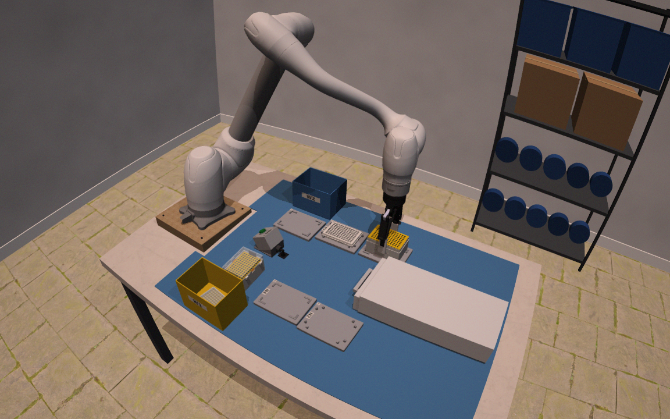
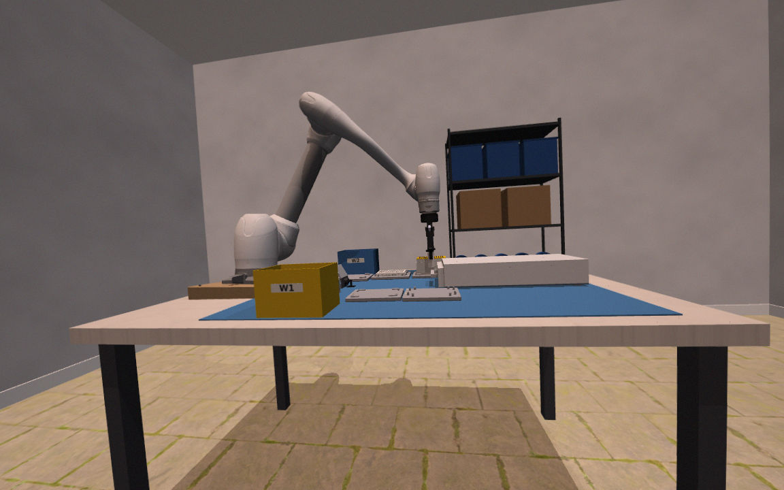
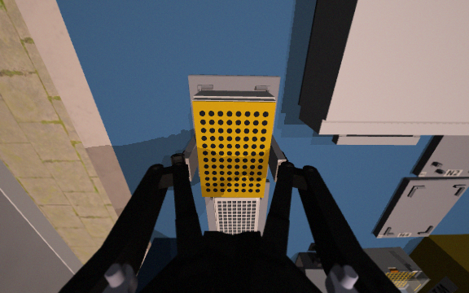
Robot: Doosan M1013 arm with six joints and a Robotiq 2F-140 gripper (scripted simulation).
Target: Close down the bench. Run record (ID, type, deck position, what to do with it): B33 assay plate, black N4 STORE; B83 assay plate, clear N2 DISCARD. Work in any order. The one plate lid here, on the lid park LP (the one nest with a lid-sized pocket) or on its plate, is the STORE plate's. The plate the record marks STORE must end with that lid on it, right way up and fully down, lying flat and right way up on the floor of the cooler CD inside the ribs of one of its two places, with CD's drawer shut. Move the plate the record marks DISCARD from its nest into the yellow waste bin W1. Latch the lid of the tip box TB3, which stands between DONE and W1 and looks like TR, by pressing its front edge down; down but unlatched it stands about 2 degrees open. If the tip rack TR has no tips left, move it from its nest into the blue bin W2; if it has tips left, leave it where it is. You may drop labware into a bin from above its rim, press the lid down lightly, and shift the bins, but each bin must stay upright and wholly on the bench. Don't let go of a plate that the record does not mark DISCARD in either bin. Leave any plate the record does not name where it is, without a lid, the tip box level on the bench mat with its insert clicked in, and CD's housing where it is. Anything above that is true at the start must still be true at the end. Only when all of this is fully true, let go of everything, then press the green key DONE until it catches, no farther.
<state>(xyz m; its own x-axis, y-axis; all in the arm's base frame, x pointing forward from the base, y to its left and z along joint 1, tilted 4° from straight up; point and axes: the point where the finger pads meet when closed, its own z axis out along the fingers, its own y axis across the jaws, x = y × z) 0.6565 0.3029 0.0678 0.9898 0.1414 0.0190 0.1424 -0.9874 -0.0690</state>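
My hand is 60 mm above the nest N1. Round my hand: yellow tip rack TR 10 mm to the right, 10 mm below, 10 mm behind; then white plate 170 mm behind, 50 mm below, 30 mm to the right; then clear plate lid 180 mm to the right, 140 mm ahead, 40 mm below.
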